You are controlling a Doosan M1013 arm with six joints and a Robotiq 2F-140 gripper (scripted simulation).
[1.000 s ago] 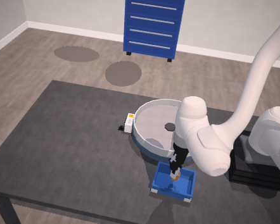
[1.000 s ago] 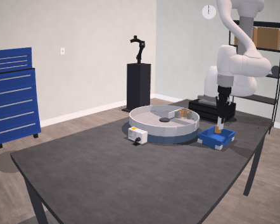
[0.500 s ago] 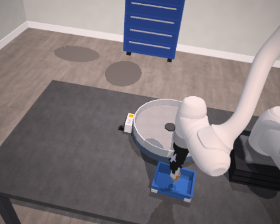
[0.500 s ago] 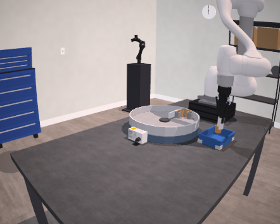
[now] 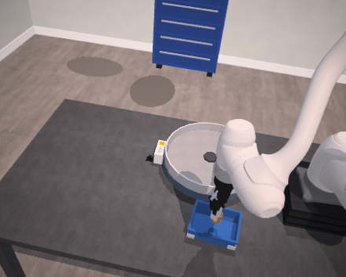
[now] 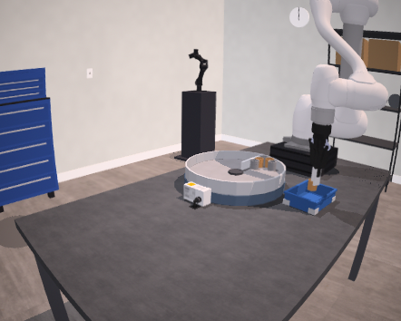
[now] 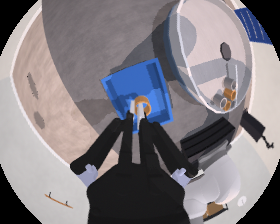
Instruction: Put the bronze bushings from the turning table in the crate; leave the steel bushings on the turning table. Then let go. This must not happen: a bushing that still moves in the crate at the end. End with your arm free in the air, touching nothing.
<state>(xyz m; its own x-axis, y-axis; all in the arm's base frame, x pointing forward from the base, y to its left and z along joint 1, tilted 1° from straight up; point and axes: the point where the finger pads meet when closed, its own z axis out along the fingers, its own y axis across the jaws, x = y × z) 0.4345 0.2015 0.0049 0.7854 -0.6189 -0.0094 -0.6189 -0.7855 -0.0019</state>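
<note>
Now: hand 10 mm past the blue crate, 10 mm to the left of it and 90 mm above it. Round my hand: round turning table (20 mm ahead, 350 mm to the right, 60 mm below).
</note>
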